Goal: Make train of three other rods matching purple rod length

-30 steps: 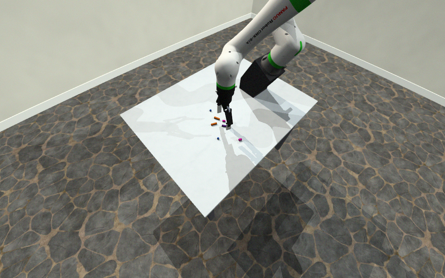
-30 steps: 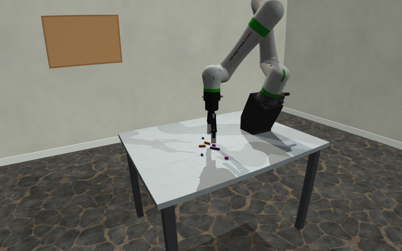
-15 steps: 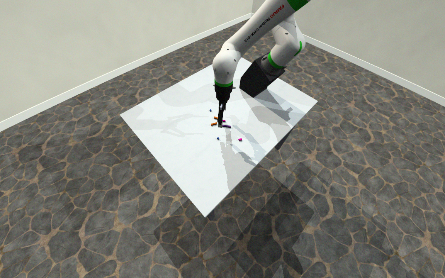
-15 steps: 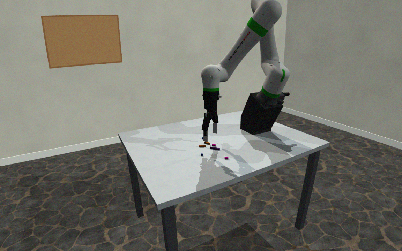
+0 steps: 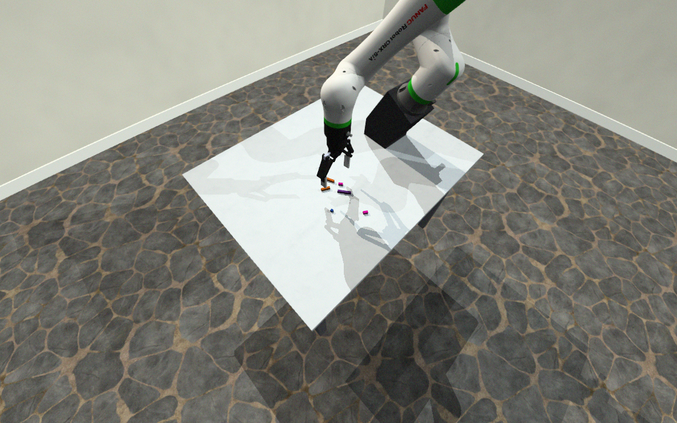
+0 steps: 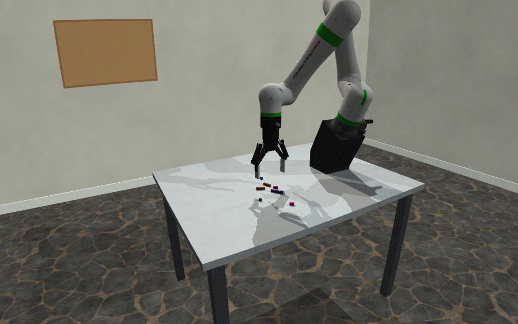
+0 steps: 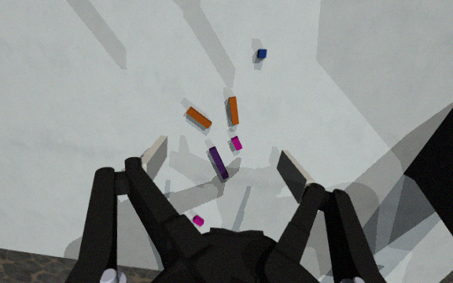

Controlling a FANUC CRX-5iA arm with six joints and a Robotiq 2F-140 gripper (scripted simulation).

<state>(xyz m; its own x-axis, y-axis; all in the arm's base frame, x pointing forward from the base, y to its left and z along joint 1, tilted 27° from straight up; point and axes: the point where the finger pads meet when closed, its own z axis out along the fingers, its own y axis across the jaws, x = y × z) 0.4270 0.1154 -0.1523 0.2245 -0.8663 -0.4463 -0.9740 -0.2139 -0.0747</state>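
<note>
Now: the purple rod 1 cm behind my hand, 5 cm to the left of it and 8 cm below it.
</note>
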